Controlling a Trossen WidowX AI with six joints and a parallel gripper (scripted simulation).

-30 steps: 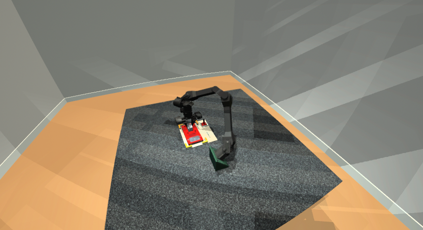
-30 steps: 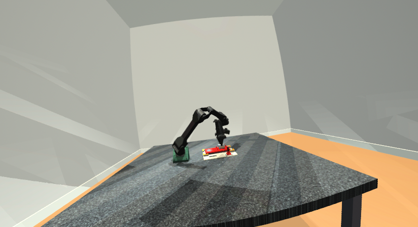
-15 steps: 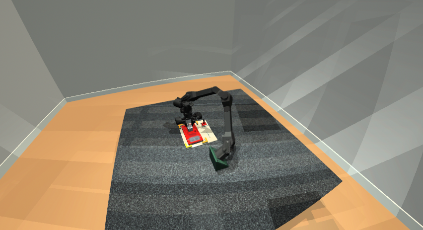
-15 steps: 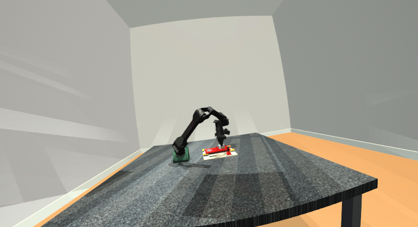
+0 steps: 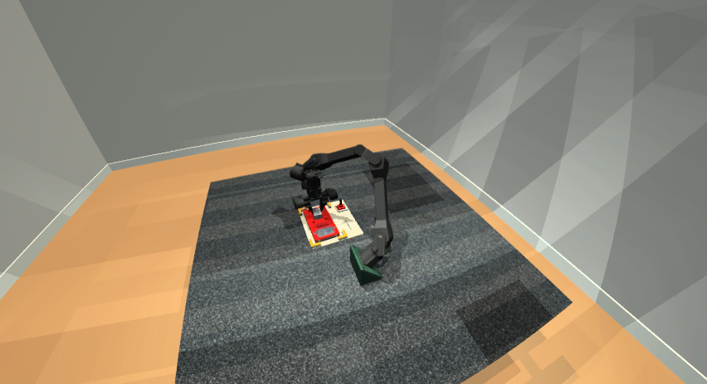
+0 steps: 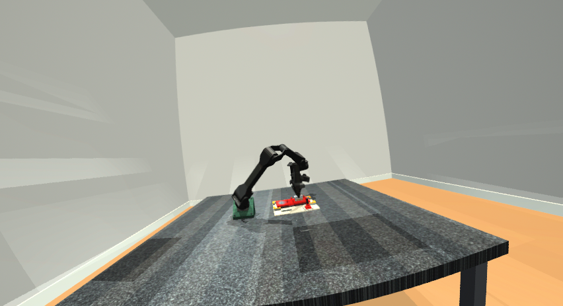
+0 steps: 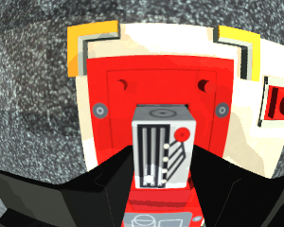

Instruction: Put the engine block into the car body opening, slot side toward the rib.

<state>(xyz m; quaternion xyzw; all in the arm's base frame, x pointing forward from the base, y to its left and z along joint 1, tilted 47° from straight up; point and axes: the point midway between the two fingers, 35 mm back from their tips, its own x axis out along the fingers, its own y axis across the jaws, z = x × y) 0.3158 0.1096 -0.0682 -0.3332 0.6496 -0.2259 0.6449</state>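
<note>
Right now my gripper tip is 10 mm above the grey engine block.
</note>
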